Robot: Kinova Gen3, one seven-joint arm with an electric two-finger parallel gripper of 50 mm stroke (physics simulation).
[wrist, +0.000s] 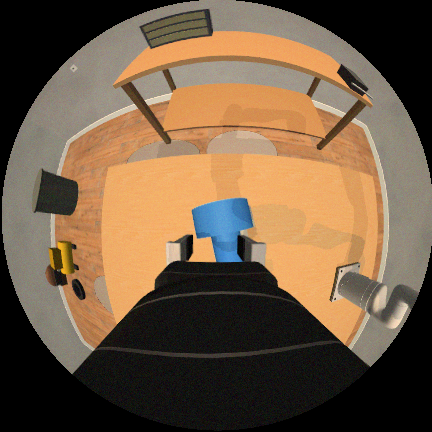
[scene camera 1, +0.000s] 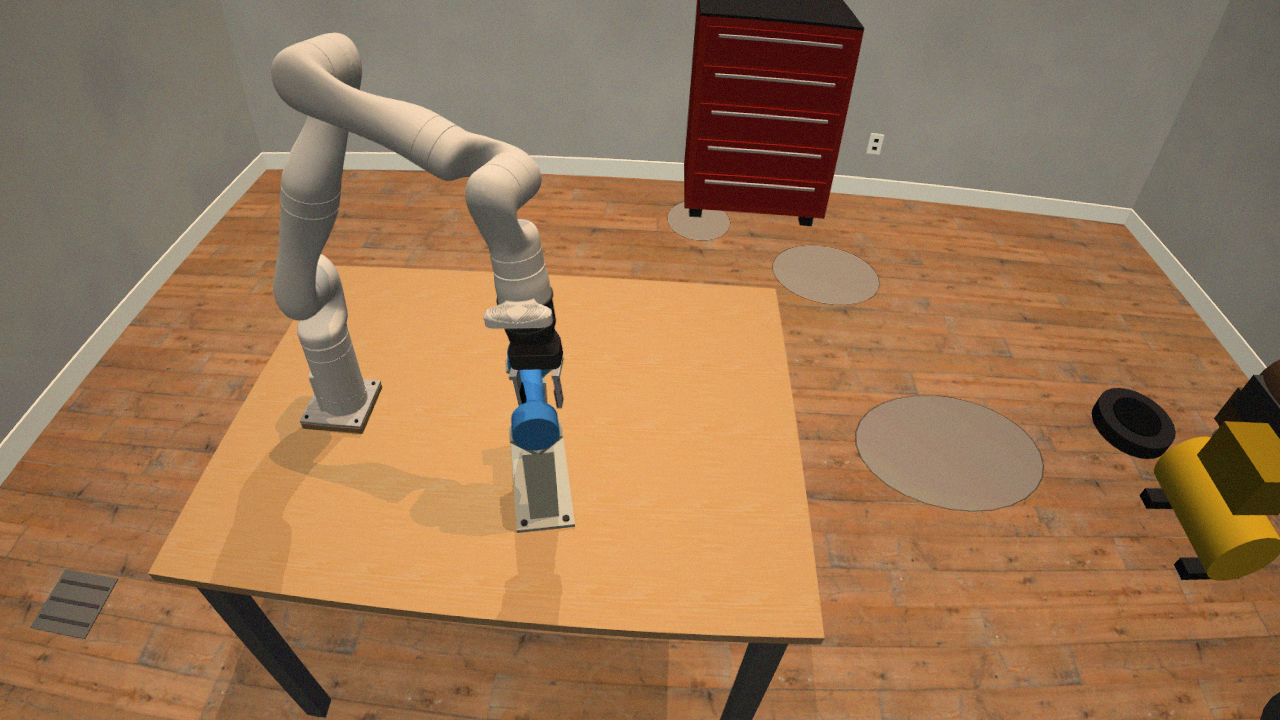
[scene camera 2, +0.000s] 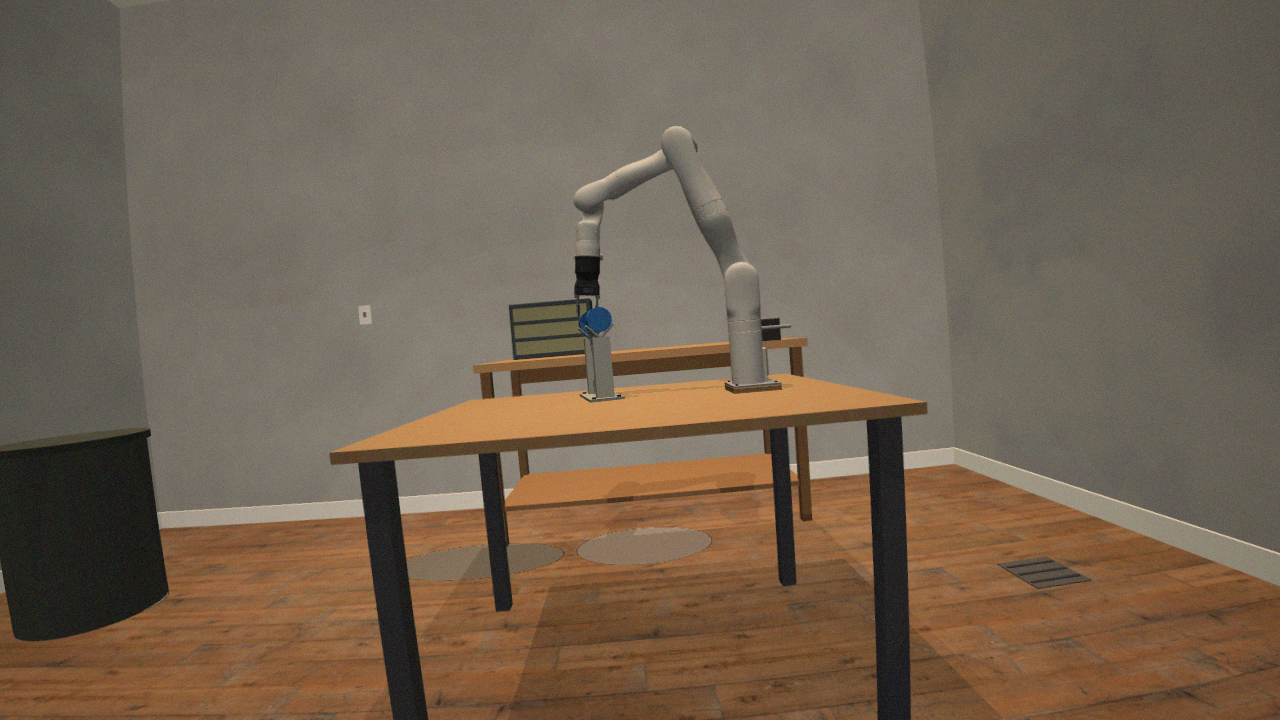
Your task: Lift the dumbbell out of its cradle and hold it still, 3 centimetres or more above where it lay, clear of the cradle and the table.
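Seen in the pictures: gripper, fingertip midpoint: (wrist: 214, 243) (scene camera 1: 541, 403); arm's base, origin of the base link: (wrist: 345, 283) (scene camera 1: 345, 399) (scene camera 2: 748, 382).
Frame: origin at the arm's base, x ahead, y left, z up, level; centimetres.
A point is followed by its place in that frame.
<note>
The blue dumbbell (scene camera 1: 535, 425) @[x 39.7, y -30.8, z 23.1 cm] (scene camera 2: 595, 320) @[x 39.9, y -11.9, z 20.8 cm] (wrist: 223, 217) @[x 39.2, y -28.9, z 24.6 cm] lies level on top of its grey cradle (scene camera 1: 563, 510) @[x 42.9, y -28.9, z -1.4 cm] (scene camera 2: 603, 367) @[x 38.7, y -11.8, z 7.2 cm], which stands on the wooden table (scene camera 1: 671, 465) @[x 63.3, y -20.0, z -2.1 cm] (scene camera 2: 501, 420) @[x 66.8, y 9.8, z -2.2 cm] (wrist: 150, 200) @[x 61.4, y -39.3, z -2.2 cm]. My gripper (scene camera 1: 540, 394) @[x 40.7, y -26.2, z 22.8 cm] (scene camera 2: 588, 308) @[x 40.7, y -26.2, z 22.8 cm] (wrist: 214, 243) @[x 40.7, y -26.2, z 22.8 cm] points down and is open, with nothing clamped. In the wrist view its fingers stand on either side of the dumbbell's handle, behind the near round head. The handle is closer to the right finger there, with a wider gap on the left. The far head is mostly hidden by the gripper in scene camera 1.
The arm's base (scene camera 1: 340, 407) @[x 0.5, y -4.5, z 2.5 cm] (scene camera 2: 751, 385) @[x 1.8, y 6.1, z -0.3 cm] (wrist: 347, 282) @[x 3.4, y -3.0, z 4.6 cm] is bolted to the same table. A second table (scene camera 2: 640, 353) (wrist: 235, 45) stands beyond it. A red drawer cabinet (scene camera 1: 769, 116), a yellow machine (scene camera 1: 1208, 510) (wrist: 65, 257) and a dark bin (scene camera 2: 80, 537) (wrist: 57, 194) stand away on the floor.
</note>
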